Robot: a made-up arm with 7 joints.
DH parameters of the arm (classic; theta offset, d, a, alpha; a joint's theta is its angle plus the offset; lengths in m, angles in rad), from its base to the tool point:
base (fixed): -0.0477 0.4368 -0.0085 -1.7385
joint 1: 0 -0.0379 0.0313 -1.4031
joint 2: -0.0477 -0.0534 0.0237 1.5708
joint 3: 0 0.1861 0.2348 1.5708
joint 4: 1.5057 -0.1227 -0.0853 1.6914
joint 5: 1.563 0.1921 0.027 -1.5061
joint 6: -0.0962 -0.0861 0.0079 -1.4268
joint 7: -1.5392 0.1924 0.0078 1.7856
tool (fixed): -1.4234 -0.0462 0 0
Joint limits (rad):
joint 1: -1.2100..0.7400
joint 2: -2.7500..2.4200
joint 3: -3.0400..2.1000
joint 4: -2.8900..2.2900
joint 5: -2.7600..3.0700
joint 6: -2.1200..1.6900
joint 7: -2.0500..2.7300
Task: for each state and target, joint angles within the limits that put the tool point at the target. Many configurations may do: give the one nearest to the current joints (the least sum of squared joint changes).
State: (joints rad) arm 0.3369 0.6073 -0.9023 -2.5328 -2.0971 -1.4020 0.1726
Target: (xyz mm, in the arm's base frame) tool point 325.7 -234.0 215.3
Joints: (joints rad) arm 0.4909 0.7230 -1.0798 -2.6161 -2.5526 -1.1702 0.3366
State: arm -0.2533 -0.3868 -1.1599 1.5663 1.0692 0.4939 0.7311
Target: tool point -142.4 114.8 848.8
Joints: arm -0.2803 -0.5005 -1.6161 1.4112 1.2390 0.0460 0.6842
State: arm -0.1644 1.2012 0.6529 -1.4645 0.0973 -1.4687 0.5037
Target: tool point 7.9 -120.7 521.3
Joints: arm 0.0145 1.1444 0.7818 -2.1789 0.0827 -1.7686 0.3571
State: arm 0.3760 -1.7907 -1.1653 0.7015 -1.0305 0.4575 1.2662
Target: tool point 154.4 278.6 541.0
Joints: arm 0.7400 -1.2106 -1.0570 0.4922 -1.1037 0.4124 1.1961
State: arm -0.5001 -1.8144 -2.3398 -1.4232 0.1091 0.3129 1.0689
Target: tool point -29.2 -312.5 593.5
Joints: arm -0.3016 -2.2784 -2.9579 -1.4576 -0.0443 0.0335 1.1177
